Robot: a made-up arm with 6 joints. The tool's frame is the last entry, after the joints.
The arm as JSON. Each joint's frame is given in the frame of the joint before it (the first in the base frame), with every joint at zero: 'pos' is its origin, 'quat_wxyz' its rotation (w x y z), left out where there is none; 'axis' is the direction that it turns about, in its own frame. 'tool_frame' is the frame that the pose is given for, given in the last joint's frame.
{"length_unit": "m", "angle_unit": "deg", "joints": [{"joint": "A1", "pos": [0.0, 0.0, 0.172], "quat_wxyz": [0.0, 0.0, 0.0, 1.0], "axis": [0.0, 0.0, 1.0]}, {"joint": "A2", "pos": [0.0, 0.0, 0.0], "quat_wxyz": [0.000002, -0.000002, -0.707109, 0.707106], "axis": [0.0, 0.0, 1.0]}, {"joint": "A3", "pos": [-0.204, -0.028, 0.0], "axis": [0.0, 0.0, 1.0]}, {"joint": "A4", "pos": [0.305, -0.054, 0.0], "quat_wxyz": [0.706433, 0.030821, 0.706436, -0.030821], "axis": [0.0, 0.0, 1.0]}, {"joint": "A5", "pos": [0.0, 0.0, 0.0], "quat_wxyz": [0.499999, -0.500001, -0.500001, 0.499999], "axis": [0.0, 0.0, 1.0]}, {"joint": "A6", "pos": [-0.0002, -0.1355, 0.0], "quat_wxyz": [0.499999, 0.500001, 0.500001, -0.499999], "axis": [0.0, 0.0, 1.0]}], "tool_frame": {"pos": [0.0, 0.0, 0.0], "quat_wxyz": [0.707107, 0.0, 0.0, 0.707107]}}
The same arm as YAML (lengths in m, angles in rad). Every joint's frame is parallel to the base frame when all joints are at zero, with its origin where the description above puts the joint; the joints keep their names.
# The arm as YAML. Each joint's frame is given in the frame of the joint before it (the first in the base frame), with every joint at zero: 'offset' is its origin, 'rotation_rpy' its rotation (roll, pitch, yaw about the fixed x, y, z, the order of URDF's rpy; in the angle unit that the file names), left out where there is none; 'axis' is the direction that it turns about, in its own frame. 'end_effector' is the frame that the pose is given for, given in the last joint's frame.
length_unit: m
angle_unit: rad
chain:
  - id: A1
    offset: [0.0, 0.0, 0.172]
    axis: [0.0, 0.0, 1.0]
  - id: A2
    offset: [0.0, 0.0, 0.0]
    axis: [0.0, 1.0, 0.0]
  - id: A3
    offset: [-0.204, 0.0, 0.028]
    axis: [0.0, 1.0, 0.0]
  - id: A4
    offset: [0.305, 0.0, 0.054]
    axis: [0.9962, 0.0, 0.0871]
  - id: A5
    offset: [0.0, 0.0, 0.0]
    axis: [0.0, 1.0, 0.0]
  - id: A6
    offset: [0.135, 0.0, 0.012]
    axis: [0.9962, 0.0, 0.0871]
end_effector:
  offset: [0.0, 0.0, 0.0]
  rotation_rpy: [0.0, 1.4836, -0.0001]

